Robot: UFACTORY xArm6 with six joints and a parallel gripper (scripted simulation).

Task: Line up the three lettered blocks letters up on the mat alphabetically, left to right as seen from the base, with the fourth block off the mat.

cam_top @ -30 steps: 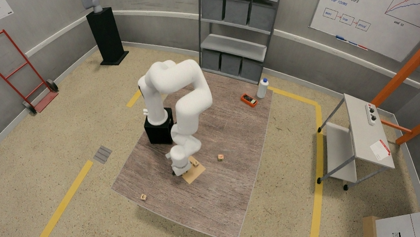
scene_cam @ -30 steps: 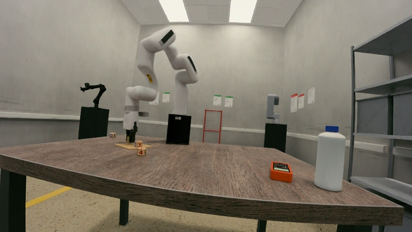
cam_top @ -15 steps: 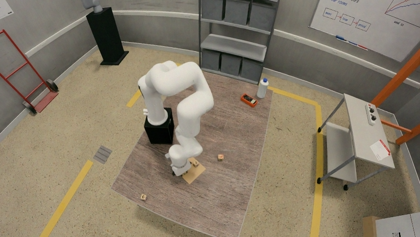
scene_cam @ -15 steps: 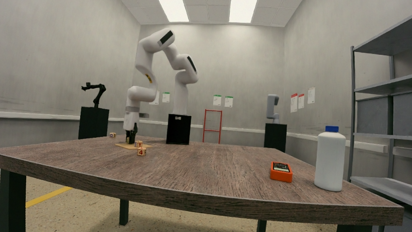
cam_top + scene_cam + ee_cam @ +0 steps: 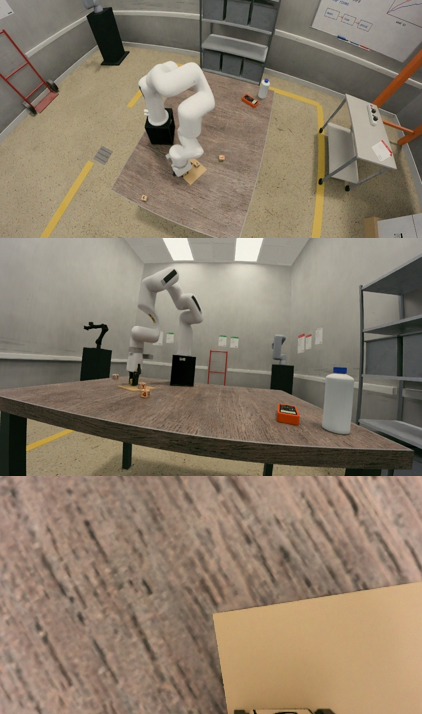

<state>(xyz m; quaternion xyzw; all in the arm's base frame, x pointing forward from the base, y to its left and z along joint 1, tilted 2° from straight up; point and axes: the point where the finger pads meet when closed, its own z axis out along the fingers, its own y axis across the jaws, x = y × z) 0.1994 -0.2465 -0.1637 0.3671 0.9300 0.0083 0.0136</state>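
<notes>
The tan mat is 40 mm to the left of my hand, 30 mm below it and 30 mm ahead of it. Also, from my hand: white bottle: 740 mm to the left, 480 mm ahead, 60 mm above.
</notes>
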